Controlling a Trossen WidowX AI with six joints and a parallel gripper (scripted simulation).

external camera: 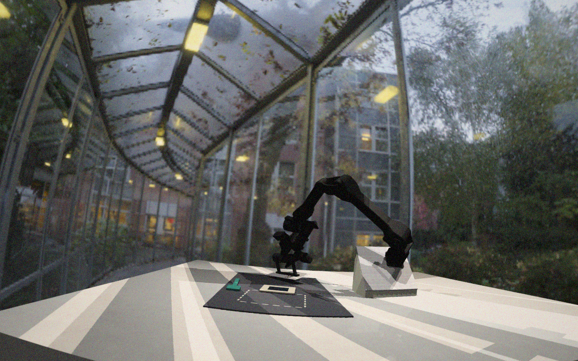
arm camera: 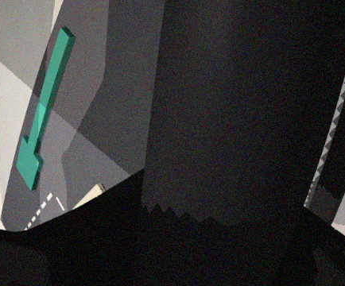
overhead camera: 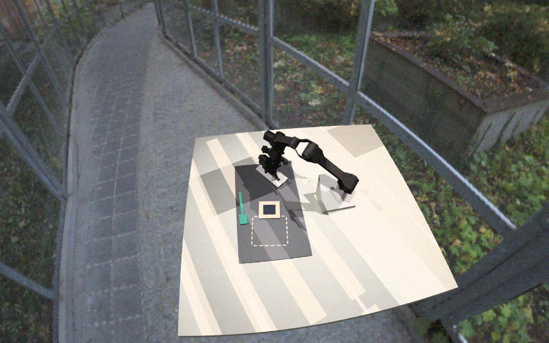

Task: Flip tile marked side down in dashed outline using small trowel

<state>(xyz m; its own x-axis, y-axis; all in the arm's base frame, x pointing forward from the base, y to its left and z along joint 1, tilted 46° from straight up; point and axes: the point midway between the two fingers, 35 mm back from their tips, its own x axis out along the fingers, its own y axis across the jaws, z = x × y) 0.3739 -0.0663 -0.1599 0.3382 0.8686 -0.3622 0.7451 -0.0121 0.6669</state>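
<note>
Now: the dark mat 170 mm to the left of my gripper tip, 80 mm below it and 10 mm ahead of it. From my gripper tip the other things lie so: cream tile: 200 mm to the left, 60 mm below; green trowel: 200 mm to the left, 140 mm ahead, 60 mm below.
</note>
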